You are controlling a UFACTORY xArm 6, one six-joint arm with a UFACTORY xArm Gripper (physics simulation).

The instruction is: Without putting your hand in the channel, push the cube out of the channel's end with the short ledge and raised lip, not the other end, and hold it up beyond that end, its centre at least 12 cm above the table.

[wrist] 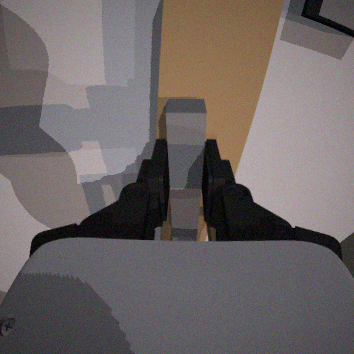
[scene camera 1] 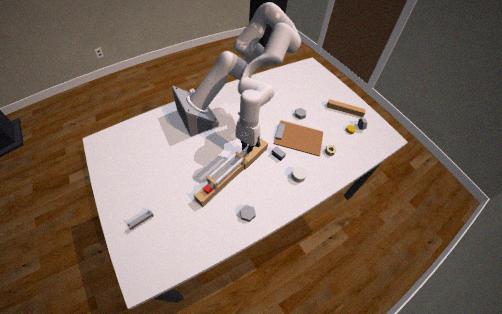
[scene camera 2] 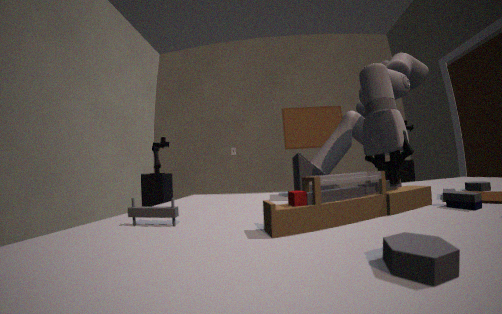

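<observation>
The wooden channel [scene camera 1: 227, 181] [scene camera 2: 345, 207] lies on the table, its middle roofed by a clear cover. The red cube [scene camera 1: 207, 189] [scene camera 2: 297, 198] sits outside the covered part, on the short ledge, between the cover's end frame and the raised lip. My gripper [scene camera 1: 250, 148] [scene camera 2: 395, 183] [wrist: 185, 159] is over the long ledge at the other end, outside the channel. It is shut on a grey bar [wrist: 186, 129], whose near end shows between and ahead of the fingers. The bar runs along the ledge towards the channel; its far tip cannot be made out.
A grey rack with posts [scene camera 1: 139, 219] [scene camera 2: 153, 212] stands beyond the cube's end. A grey hexagonal block [scene camera 1: 247, 213] [scene camera 2: 420, 255] lies in front of the channel. A dark block [scene camera 1: 278, 153] [scene camera 2: 462, 200], a pale round piece [scene camera 1: 298, 174] and a brown board [scene camera 1: 302, 140] lie right of it.
</observation>
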